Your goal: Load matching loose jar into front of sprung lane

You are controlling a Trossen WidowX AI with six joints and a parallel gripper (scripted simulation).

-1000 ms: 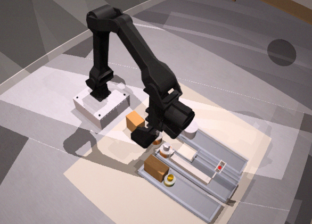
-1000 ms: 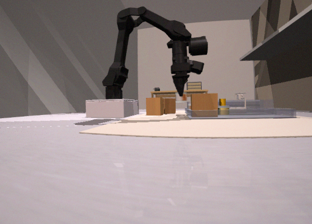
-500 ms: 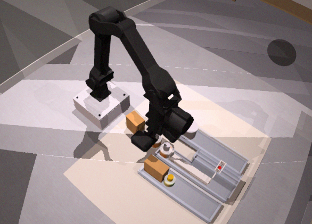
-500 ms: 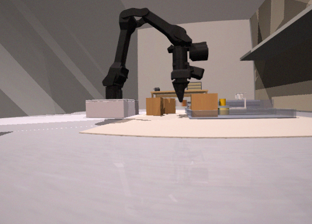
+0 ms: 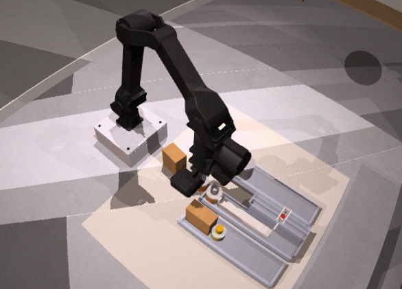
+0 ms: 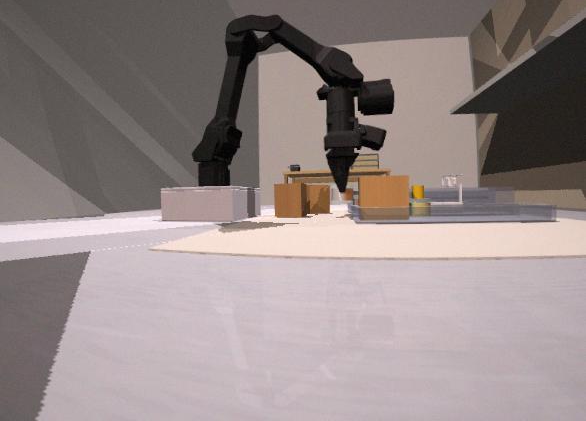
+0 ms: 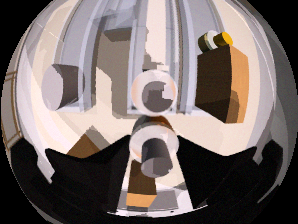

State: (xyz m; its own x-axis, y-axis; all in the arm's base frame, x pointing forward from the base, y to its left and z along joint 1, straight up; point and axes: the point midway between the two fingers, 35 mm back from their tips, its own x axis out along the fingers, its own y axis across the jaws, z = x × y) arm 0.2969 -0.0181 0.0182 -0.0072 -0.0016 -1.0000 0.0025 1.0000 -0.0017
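Right now my gripper tip is 60 mm short of the brown box, 80 mm to the left of it and 10 mm above it. Round my gripper tip: grey cylinder 60 mm ahead, 130 mm to the left, 20 mm below; then red marker 230 mm ahead, 40 mm to the left, 20 mm above; then white pusher bar 160 mm ahead, 30 mm to the left.
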